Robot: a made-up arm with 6 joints. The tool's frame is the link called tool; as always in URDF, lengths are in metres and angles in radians. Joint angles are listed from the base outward. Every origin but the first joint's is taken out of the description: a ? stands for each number. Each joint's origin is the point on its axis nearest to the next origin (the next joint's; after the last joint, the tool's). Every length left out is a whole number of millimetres.
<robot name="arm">
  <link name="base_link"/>
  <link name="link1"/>
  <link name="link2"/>
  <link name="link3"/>
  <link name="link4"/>
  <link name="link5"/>
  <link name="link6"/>
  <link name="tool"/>
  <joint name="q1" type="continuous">
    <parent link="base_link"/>
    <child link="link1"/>
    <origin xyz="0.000 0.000 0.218"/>
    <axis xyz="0 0 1"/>
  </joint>
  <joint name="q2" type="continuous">
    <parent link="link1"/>
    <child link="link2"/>
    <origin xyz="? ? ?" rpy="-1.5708 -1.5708 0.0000"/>
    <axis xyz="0 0 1"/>
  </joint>
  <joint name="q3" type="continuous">
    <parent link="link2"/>
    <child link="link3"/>
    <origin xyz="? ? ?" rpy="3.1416 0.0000 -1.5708"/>
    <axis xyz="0 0 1"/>
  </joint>
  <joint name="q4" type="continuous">
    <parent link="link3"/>
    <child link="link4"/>
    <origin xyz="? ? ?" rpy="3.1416 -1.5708 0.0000"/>
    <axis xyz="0 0 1"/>
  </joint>
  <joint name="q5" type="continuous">
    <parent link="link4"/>
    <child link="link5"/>
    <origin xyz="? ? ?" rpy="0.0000 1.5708 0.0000"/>
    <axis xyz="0 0 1"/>
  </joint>
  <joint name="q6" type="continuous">
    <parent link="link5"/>
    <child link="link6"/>
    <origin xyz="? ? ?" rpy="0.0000 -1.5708 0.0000"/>
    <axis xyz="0 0 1"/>
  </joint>
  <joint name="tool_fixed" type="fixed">
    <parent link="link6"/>
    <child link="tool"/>
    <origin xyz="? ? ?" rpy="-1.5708 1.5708 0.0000"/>
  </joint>
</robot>
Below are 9 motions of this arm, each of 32 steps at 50 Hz.
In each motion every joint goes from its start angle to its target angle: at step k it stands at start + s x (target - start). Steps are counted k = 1, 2, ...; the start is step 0. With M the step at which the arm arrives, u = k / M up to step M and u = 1 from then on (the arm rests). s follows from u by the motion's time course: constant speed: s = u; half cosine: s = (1 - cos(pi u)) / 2; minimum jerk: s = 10 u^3 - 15 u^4 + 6 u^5.
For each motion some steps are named. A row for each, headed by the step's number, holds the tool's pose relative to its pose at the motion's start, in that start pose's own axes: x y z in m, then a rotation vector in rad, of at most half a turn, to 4 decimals.
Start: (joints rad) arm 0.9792 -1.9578 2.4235 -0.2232 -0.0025 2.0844
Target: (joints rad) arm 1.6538 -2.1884 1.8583 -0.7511 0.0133 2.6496
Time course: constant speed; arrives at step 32
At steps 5, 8, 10, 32:
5: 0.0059 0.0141 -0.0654 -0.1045 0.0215 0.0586
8: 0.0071 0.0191 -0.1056 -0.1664 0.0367 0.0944
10: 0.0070 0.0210 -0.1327 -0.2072 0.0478 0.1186
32: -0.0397 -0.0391 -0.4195 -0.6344 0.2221 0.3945

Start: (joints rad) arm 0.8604 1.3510 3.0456 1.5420 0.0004 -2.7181
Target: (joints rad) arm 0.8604 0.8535 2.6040 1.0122 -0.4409 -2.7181
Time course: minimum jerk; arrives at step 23
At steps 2, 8, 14, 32:
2: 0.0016 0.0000 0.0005 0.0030 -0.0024 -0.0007
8: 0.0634 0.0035 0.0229 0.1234 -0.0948 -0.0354
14: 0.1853 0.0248 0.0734 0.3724 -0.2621 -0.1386
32: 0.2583 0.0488 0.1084 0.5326 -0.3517 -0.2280

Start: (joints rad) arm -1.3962 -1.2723 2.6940 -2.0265 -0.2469 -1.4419
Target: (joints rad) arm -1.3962 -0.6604 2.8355 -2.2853 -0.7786 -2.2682
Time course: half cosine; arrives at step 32
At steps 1, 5, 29, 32:
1: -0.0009 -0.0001 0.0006 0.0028 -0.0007 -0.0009
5: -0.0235 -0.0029 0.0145 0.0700 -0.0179 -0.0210
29: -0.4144 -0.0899 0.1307 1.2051 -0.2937 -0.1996
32: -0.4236 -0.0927 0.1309 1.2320 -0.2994 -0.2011

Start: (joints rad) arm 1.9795 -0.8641 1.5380 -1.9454 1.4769 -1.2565
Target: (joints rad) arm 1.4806 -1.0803 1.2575 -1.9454 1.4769 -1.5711
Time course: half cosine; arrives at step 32
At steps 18, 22, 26, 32:
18: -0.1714 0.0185 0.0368 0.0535 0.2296 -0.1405
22: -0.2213 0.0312 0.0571 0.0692 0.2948 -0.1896
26: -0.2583 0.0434 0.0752 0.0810 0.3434 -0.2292
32: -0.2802 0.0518 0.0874 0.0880 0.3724 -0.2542

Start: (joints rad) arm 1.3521 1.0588 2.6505 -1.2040 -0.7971 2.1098
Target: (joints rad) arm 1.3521 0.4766 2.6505 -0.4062 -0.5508 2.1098
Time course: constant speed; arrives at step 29
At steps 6, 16, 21, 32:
6: 0.0142 -0.1118 0.0132 -0.1940 0.0848 -0.0695
16: 0.0144 -0.2954 0.0661 -0.5065 0.2374 -0.2218
21: 0.0033 -0.3820 0.1061 -0.6560 0.3191 -0.3129
32: -0.0296 -0.5082 0.1868 -0.8839 0.4579 -0.4763

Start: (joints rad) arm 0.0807 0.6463 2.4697 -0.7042 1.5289 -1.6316
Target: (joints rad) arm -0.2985 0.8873 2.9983 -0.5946 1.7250 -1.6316
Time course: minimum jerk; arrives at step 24
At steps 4, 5, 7, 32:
4: 0.0049 0.0028 0.0027 0.0086 0.0180 0.0115
5: 0.0091 0.0051 0.0049 0.0157 0.0326 0.0208
7: 0.0218 0.0122 0.0110 0.0381 0.0764 0.0488
32: 0.1638 0.0939 0.0373 0.3165 0.4635 0.3016

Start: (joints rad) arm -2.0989 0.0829 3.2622 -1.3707 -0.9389 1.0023
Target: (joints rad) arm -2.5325 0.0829 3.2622 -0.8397 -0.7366 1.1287
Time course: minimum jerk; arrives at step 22
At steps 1, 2, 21, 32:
1: 0.0000 0.0000 0.0000 -0.0004 0.0004 0.0000
2: 0.0001 0.0001 0.0001 -0.0033 0.0028 -0.0001
21: 0.0352 0.0208 0.0382 -0.6072 0.3086 0.0522
32: 0.0352 0.0209 0.0382 -0.6079 0.3087 0.0523

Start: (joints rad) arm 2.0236 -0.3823 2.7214 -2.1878 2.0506 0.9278
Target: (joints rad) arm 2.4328 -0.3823 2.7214 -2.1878 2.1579 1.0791
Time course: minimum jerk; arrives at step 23
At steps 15, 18, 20, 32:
15: 0.1111 0.1051 0.0348 0.0370 -0.1025 -0.3376
18: 0.1370 0.1224 0.0450 0.0445 -0.1174 -0.4099
20: 0.1459 0.1278 0.0487 0.0470 -0.1219 -0.4345
32: 0.1489 0.1296 0.0500 0.0479 -0.1233 -0.4427

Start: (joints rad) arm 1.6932 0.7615 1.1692 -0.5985 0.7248 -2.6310
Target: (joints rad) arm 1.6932 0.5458 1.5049 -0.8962 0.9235 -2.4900
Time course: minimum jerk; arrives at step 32
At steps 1, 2, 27, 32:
1: 0.0000 0.0000 -0.0001 0.0001 0.0002 0.0001
2: 0.0003 -0.0002 -0.0004 0.0006 0.0013 0.0006
27: 0.0903 -0.0623 -0.2102 0.3286 0.5097 0.2840
32: 0.0922 -0.0640 -0.2175 0.3404 0.5232 0.2925

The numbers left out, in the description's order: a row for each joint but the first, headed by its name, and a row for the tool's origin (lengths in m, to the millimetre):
q2: 0.000 0.000 0.000
q3: 0.575 0.000 0.000
q4: -0.283 0.000 0.000
q5: 0.162 0.000 0.000
q6: 0.000 0.000 0.000
tool: 0.000 0.000 0.000

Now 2 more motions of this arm.
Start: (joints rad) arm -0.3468 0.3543 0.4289 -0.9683 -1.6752 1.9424
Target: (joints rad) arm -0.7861 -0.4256 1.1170 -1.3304 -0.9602 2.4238
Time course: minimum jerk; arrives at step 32
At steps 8, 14, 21, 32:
8: -0.0431 0.0178 0.0495 -0.1536 0.0536 -0.1893
14: -0.1341 0.0967 0.2012 -0.5827 0.2323 -0.6663
21: -0.1607 0.2651 0.4370 -1.2180 0.5291 -1.2231
32: -0.1063 0.3772 0.5686 -1.6121 0.6964 -1.4739

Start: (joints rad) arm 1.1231 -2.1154 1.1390 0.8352 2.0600 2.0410
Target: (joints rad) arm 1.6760 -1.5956 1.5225 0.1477 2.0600 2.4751
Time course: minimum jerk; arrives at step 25
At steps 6, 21, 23, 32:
6: -0.0546 -0.0180 -0.0151 -0.0914 0.0131 0.0589
21: -0.4663 -0.3596 -0.2100 -1.0688 0.0408 0.5329
23: -0.4750 -0.3744 -0.2161 -1.1021 0.0397 0.5449
32: -0.4764 -0.3769 -0.2171 -1.1076 0.0395 0.5469

